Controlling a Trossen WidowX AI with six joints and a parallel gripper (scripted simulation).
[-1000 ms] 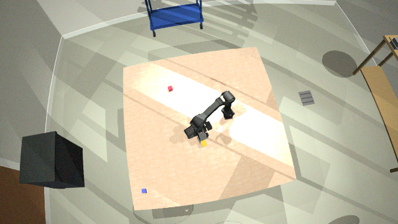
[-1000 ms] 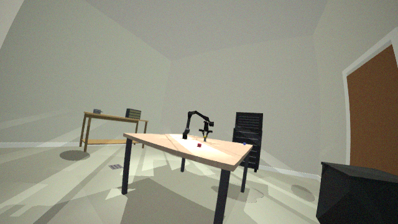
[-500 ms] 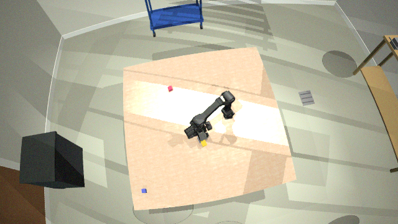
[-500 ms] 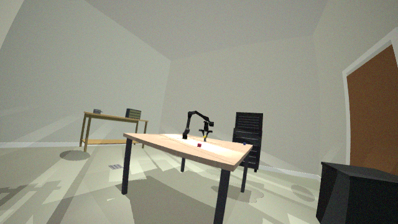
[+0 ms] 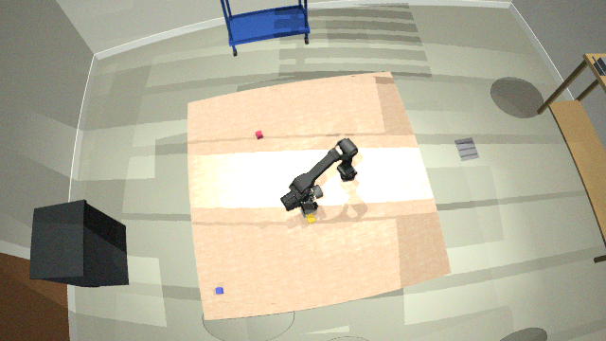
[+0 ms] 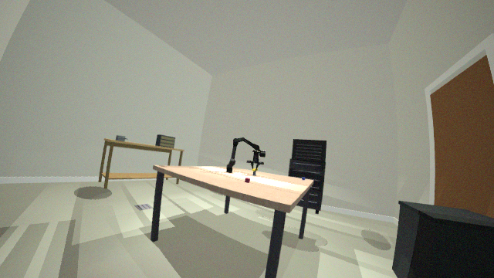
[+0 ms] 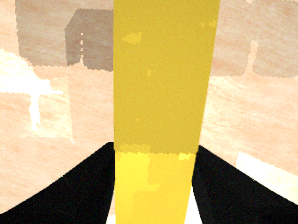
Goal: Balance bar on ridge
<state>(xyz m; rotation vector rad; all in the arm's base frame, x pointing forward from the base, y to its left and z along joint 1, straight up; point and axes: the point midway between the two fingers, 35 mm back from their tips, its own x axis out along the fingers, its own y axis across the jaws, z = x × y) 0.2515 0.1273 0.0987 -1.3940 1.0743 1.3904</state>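
My gripper tip is now 10 mm past the yellow bar and 30 mm to the right of it. Also, from my gripper tip: blue cube: 490 mm ahead, 370 mm to the left, 50 mm below; then red cube: 170 mm ahead, 440 mm to the right, 50 mm below.
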